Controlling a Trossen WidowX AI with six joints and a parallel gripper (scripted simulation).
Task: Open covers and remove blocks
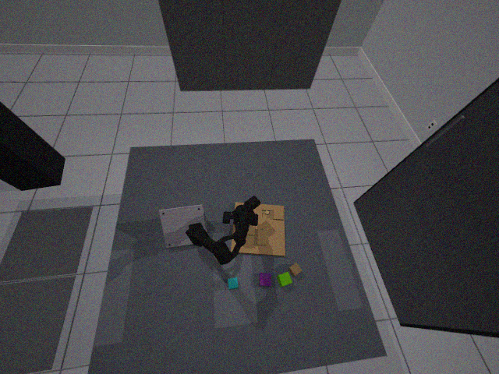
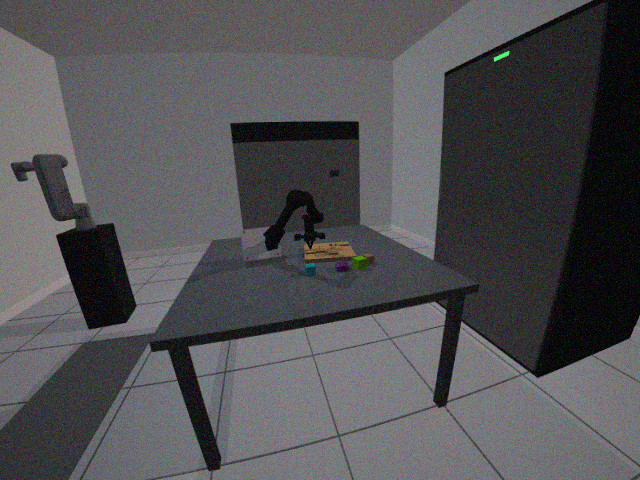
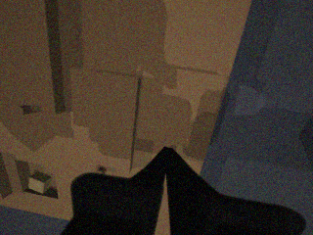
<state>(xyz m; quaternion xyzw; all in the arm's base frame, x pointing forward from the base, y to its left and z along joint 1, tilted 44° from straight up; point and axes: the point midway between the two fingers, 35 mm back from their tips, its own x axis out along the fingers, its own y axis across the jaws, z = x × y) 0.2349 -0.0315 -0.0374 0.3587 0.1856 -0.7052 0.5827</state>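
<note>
The puzzle board lies 110 mm ahead of my gripper tip and 30 mm to the right of it. From my gripper tip the other things lie so: green block 340 mm to the right, 160 mm ahead; cyan block 300 mm to the right, 100 mm behind; purple block 320 mm to the right, 60 mm ahead, 10 mm below.
</note>
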